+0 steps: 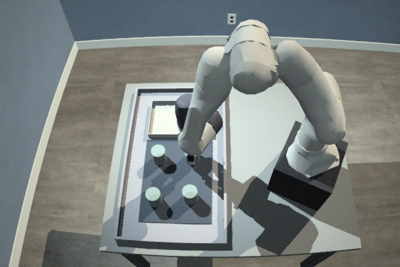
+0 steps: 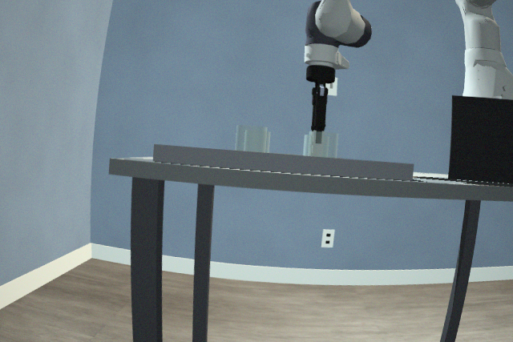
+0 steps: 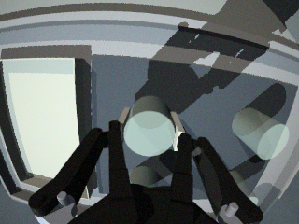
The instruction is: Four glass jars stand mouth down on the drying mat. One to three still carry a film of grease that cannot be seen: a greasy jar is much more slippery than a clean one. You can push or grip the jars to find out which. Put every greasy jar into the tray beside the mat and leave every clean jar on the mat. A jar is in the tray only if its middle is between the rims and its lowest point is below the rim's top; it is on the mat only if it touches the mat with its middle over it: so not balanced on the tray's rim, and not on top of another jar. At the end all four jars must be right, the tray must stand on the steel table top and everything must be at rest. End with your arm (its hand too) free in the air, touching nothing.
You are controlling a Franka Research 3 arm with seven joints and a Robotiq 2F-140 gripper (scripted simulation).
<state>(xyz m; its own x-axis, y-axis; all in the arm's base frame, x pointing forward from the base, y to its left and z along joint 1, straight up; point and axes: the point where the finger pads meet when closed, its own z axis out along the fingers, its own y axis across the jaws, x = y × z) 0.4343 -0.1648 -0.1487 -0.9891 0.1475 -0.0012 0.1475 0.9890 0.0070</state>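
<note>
The pale tray is 230 mm to the right of my hand, 50 mm below it and 40 mm ahead of it. From my hand the other things lie so: steel table top: 80 mm ahead, 60 mm below, 20 mm to the right; dark drying mat: 90 mm to the left, 80 mm ahead, 50 mm below.
</note>
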